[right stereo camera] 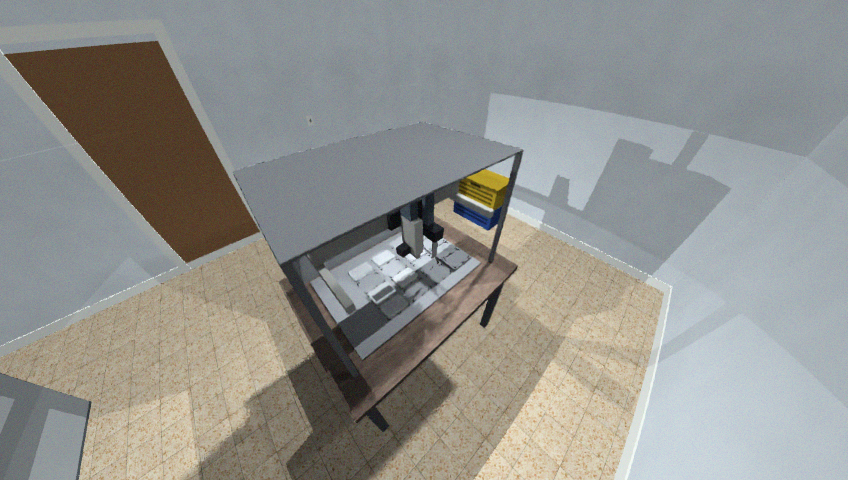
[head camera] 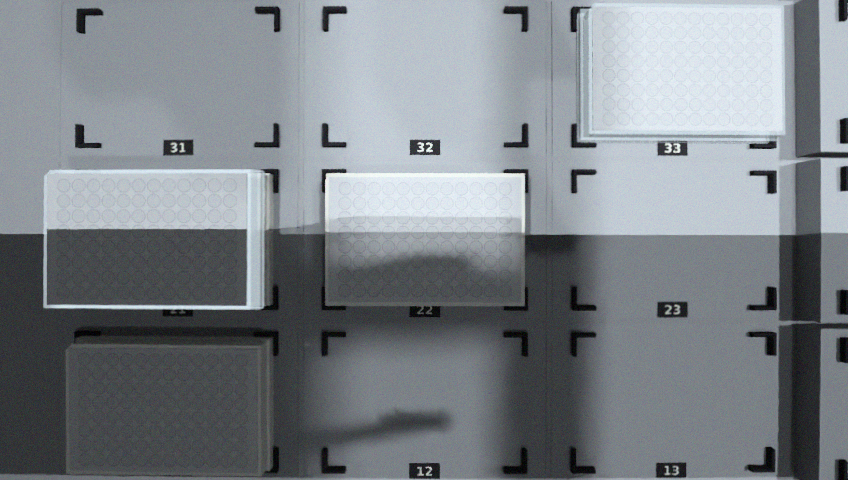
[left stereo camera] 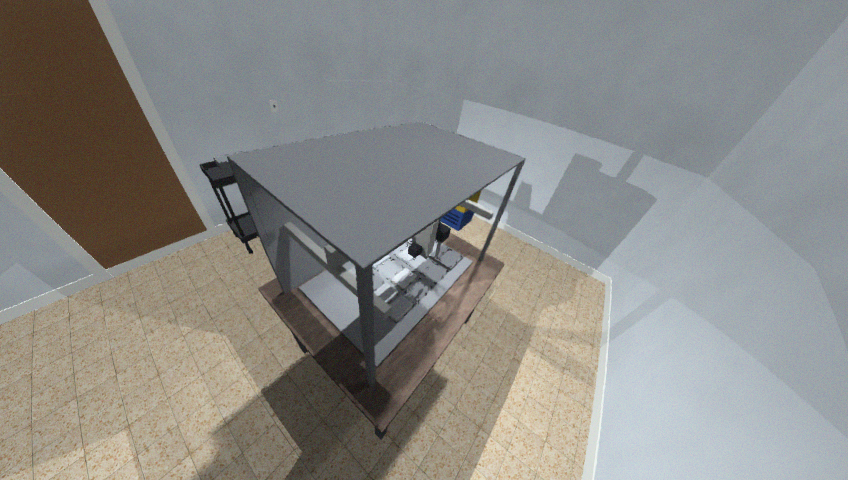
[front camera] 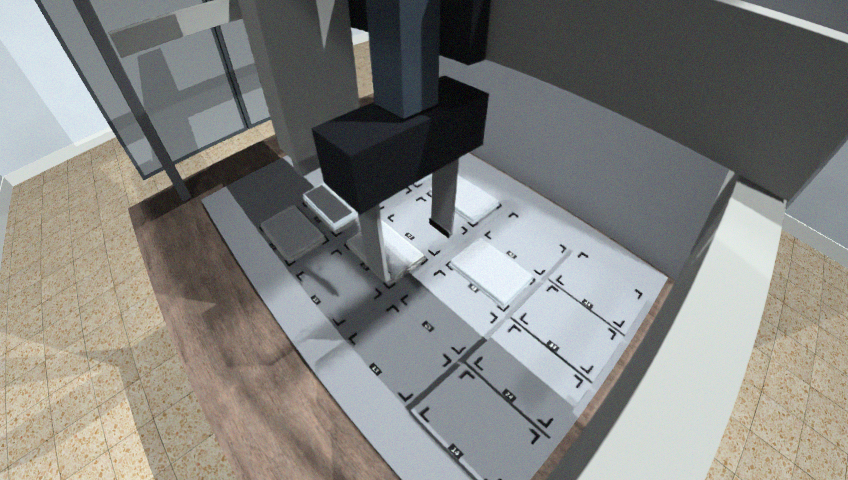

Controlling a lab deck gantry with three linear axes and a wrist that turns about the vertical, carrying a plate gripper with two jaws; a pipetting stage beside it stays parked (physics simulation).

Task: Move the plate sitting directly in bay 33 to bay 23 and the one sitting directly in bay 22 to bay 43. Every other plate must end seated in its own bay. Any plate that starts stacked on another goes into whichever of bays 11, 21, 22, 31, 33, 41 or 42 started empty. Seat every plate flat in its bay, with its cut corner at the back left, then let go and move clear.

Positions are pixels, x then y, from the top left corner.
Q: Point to a post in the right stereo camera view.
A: At 289,270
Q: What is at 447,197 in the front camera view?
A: My gripper.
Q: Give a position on a beige plate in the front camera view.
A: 402,257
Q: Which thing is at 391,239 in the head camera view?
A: A beige plate.
